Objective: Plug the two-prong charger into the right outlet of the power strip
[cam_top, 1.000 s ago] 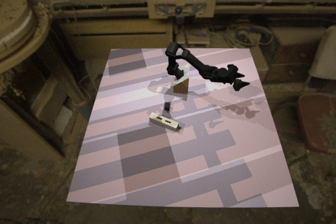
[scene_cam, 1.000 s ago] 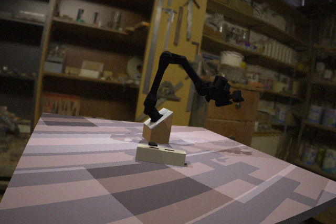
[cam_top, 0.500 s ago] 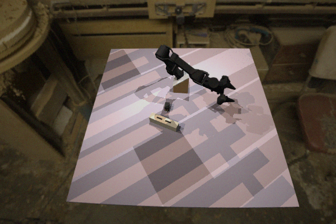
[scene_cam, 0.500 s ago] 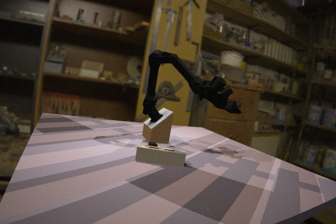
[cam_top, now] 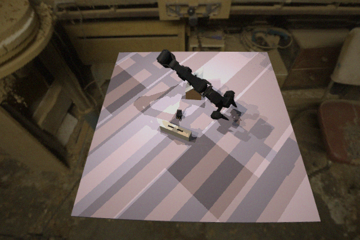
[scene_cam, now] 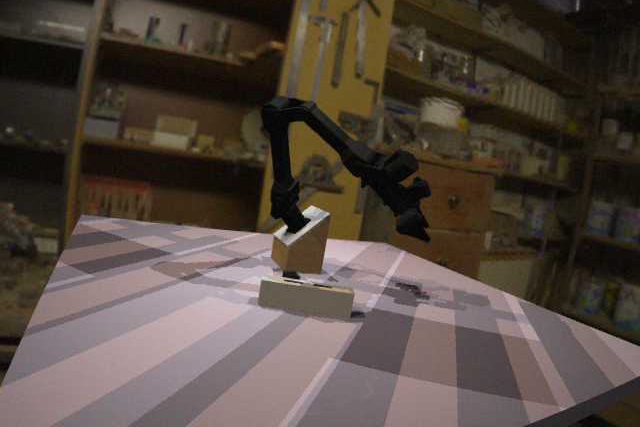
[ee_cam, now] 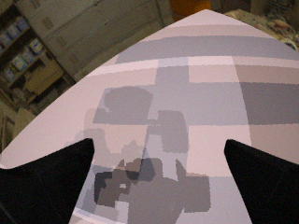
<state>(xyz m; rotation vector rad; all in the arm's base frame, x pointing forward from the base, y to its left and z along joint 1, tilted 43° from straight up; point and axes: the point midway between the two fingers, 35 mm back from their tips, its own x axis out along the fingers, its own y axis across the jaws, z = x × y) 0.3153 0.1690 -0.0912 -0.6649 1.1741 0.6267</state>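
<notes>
Right now my gripper tip is 32 cm to the left of the black two-prong charger, 16 cm above it and 9 cm past it.
</notes>
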